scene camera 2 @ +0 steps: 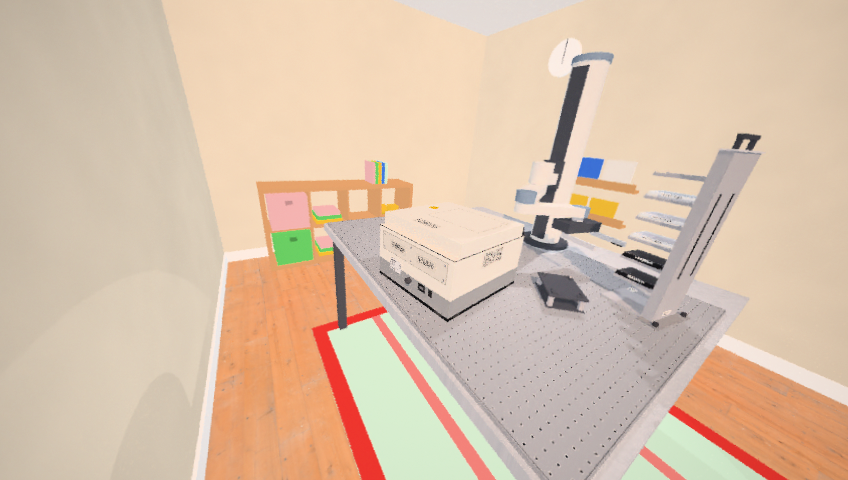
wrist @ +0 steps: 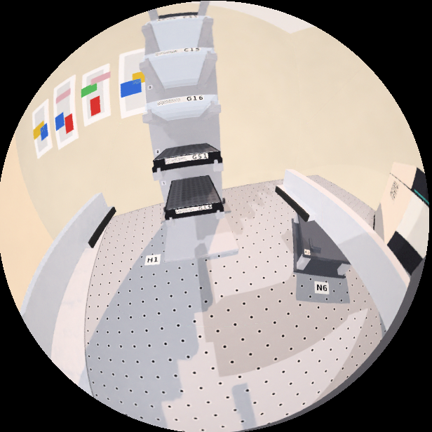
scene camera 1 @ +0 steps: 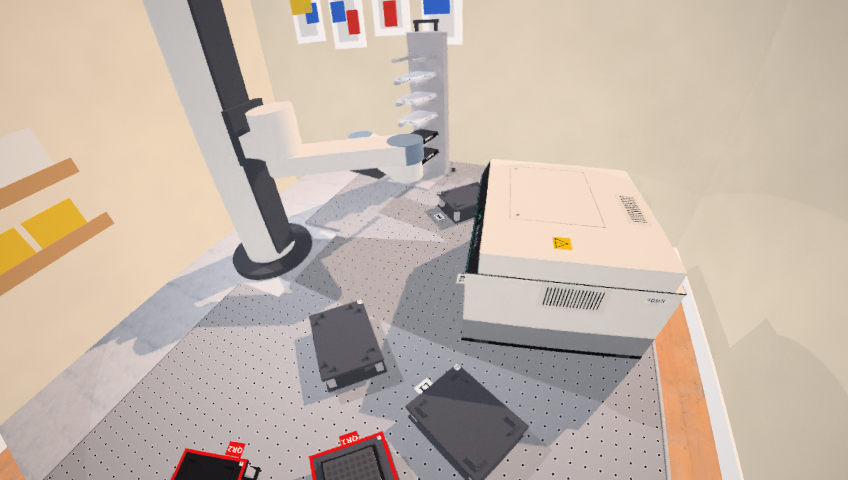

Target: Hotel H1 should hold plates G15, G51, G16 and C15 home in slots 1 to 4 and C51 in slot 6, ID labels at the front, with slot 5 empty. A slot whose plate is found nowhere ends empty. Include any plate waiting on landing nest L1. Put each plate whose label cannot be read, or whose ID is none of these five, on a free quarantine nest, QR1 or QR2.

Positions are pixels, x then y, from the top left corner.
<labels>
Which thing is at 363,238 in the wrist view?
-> My gripper.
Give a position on a cream instrument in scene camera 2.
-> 465,275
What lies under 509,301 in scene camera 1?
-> A cream instrument.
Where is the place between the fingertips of my gripper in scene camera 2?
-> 610,246
</labels>
